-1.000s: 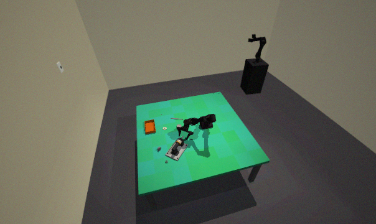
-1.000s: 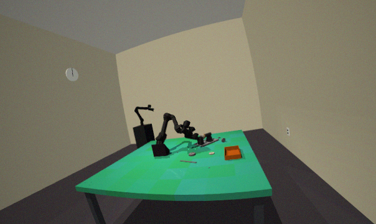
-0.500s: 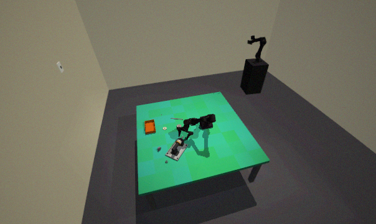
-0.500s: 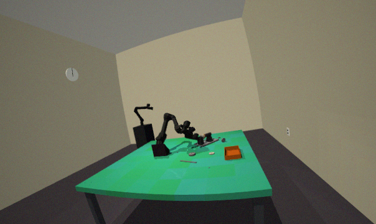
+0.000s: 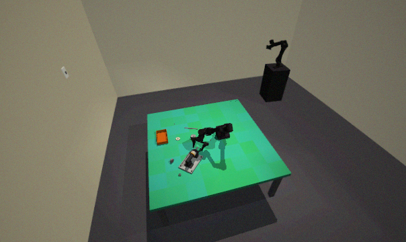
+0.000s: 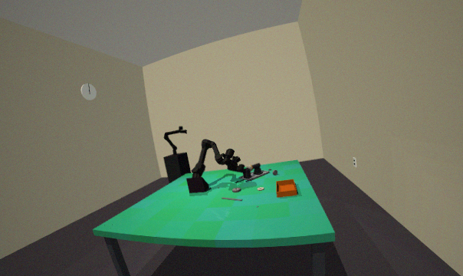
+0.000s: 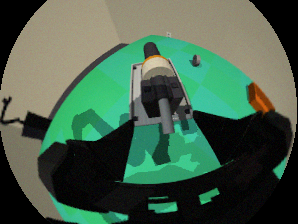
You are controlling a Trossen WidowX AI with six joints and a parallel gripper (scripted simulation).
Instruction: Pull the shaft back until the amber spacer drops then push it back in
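Now: the grey shaft 4 cm ahead of my gripper tip, 5 cm to the left of it and 1 cm above it. The rest, counted from my gripper tip: pale washer 19 cm ahead, 25 cm to the right, 6 cm below; grey disc 2 cm ahead, 25 cm to the right, 6 cm below; orange tray 37 cm ahead, 30 cm to the right, 6 cm below.
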